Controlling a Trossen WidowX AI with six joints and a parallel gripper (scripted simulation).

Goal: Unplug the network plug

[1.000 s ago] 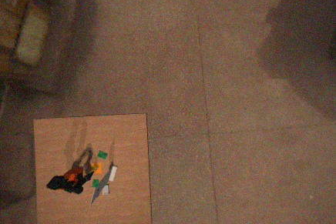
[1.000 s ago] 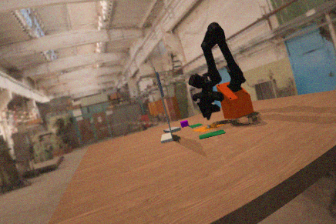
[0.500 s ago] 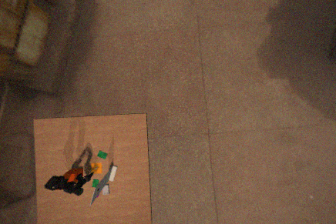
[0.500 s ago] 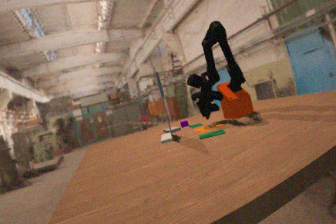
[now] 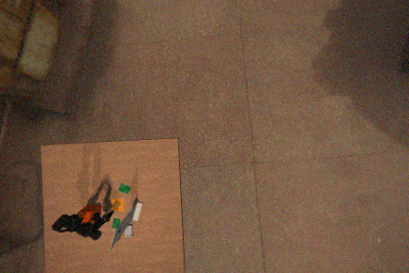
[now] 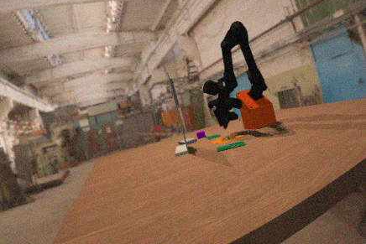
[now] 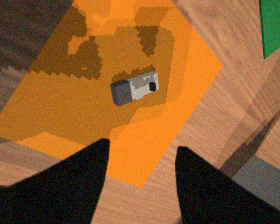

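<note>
Right now my gripper tip is 40 mm above the grey network plug, 30 mm to the right of it and 10 mm short of it. Round my gripper tip: orange marked square 50 mm below, 20 mm to the left, 10 mm ahead; purple block 260 mm to the right, 40 mm below, 10 mm behind; thin upright panel 180 mm ahead, 100 mm above, 50 mm to the right.
</note>
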